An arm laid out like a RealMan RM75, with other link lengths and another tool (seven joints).
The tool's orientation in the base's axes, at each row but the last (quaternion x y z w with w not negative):
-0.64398 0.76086 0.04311 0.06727
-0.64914 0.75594 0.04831 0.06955
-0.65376 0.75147 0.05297 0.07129
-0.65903 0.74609 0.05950 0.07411
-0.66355 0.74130 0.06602 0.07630
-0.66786 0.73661 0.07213 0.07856
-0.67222 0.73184 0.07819 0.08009
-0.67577 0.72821 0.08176 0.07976
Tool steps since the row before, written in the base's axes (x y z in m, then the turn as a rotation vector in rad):
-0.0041 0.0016 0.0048 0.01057 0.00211 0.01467
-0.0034 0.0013 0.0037 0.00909 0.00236 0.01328
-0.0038 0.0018 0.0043 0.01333 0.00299 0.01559
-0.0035 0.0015 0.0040 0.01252 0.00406 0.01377
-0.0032 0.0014 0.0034 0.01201 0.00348 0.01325
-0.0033 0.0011 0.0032 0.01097 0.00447 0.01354
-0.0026 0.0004 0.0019 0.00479 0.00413 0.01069
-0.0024 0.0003 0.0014 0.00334 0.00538 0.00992
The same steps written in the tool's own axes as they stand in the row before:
-0.0017 0.0042 -0.0047 -0.00608 -0.01038 -0.01367
-0.0014 0.0035 -0.0036 -0.00587 -0.00885 -0.01232
-0.0020 0.0040 -0.0041 -0.00747 -0.01299 -0.01432
-0.0018 0.0036 -0.0038 -0.00807 -0.01204 -0.01236
-0.0017 0.0033 -0.0031 -0.00734 -0.01160 -0.01198
-0.0014 0.0034 -0.0030 -0.00827 -0.01046 -0.01208
-0.0006 0.0026 -0.0018 -0.00679 -0.00435 -0.00945
-0.0004 0.0024 -0.0013 -0.00772 -0.00282 -0.00842

